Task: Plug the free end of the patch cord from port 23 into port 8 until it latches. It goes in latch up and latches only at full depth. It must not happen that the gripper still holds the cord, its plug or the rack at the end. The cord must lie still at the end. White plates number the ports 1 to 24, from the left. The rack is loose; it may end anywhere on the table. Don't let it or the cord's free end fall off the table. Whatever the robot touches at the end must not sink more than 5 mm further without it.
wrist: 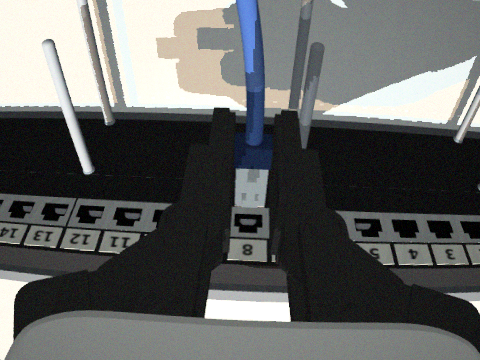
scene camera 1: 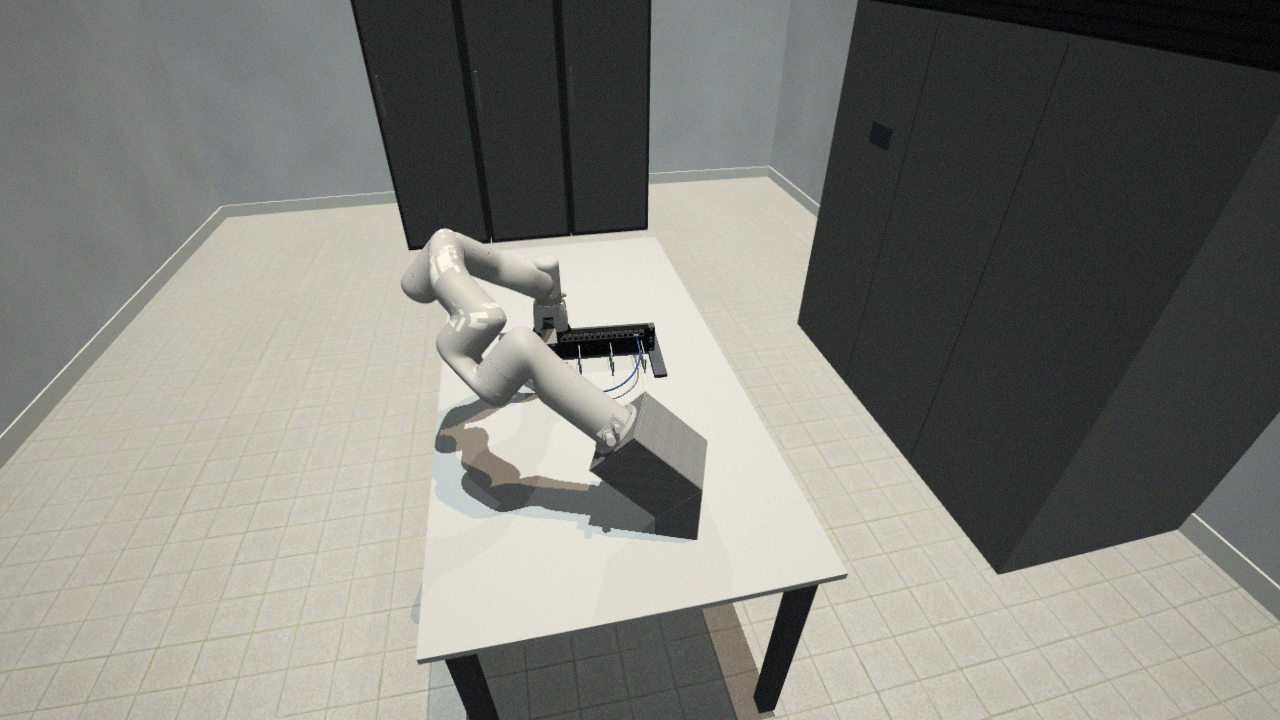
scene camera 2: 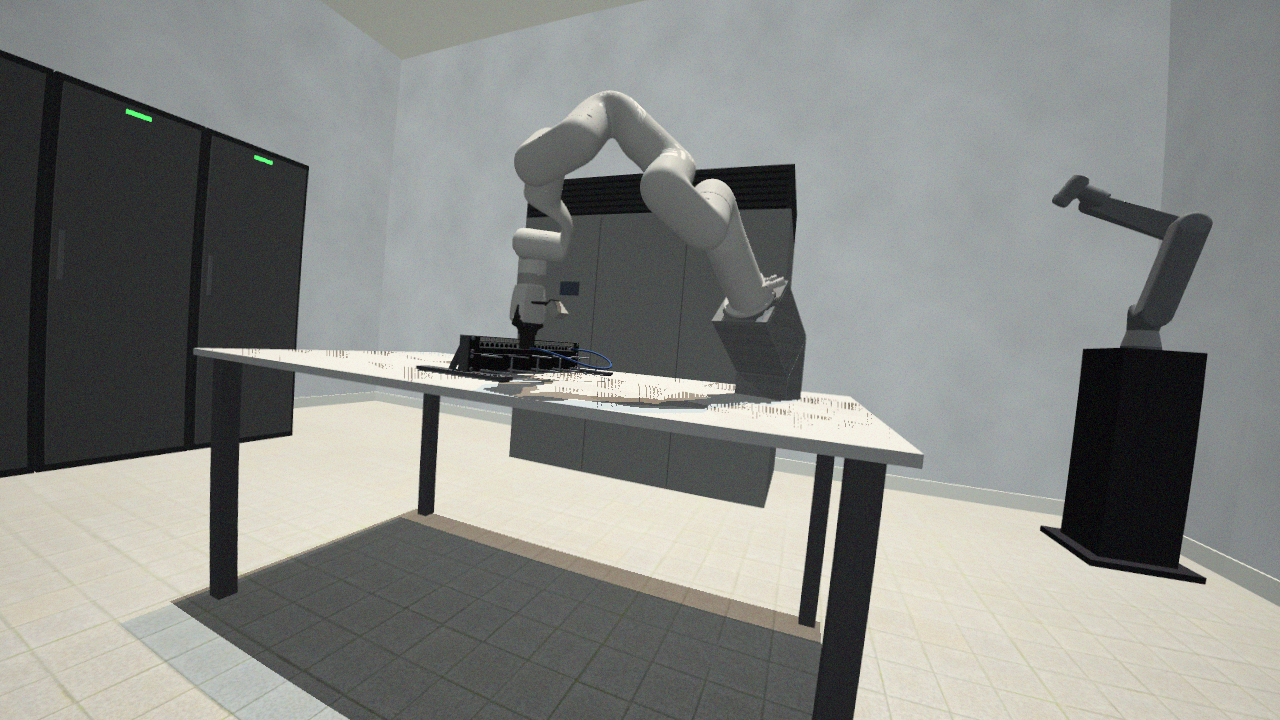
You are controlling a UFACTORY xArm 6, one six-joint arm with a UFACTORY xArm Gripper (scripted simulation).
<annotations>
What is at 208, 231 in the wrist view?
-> The gripper.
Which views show the gripper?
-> The wrist view, scene camera 1 and scene camera 2: all of them.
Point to a patch cord plug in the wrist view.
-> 252, 163
</annotations>
